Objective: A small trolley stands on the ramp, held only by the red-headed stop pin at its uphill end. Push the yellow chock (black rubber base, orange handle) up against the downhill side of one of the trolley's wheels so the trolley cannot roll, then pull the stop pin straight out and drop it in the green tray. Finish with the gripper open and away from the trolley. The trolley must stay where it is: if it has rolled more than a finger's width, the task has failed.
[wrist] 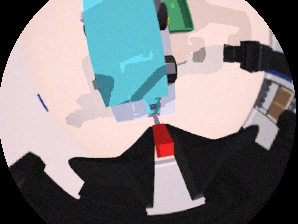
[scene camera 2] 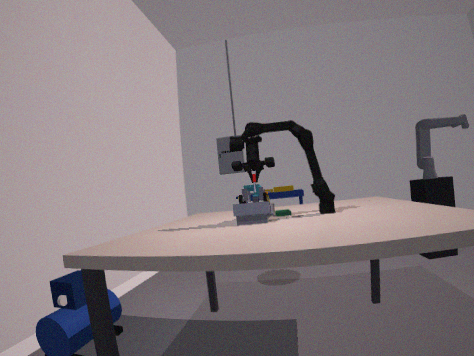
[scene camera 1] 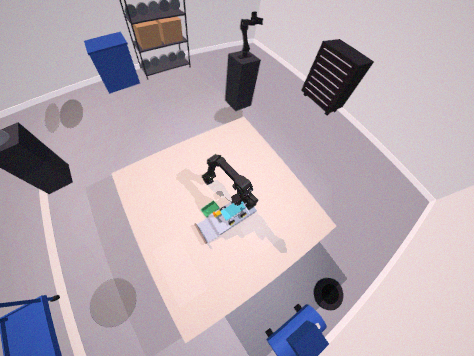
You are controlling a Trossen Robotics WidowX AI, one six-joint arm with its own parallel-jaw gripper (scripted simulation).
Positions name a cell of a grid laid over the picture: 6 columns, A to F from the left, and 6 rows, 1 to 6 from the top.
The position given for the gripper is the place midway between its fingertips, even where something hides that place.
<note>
The gripper (wrist: D4) holds a red-headed stop pin.
</note>
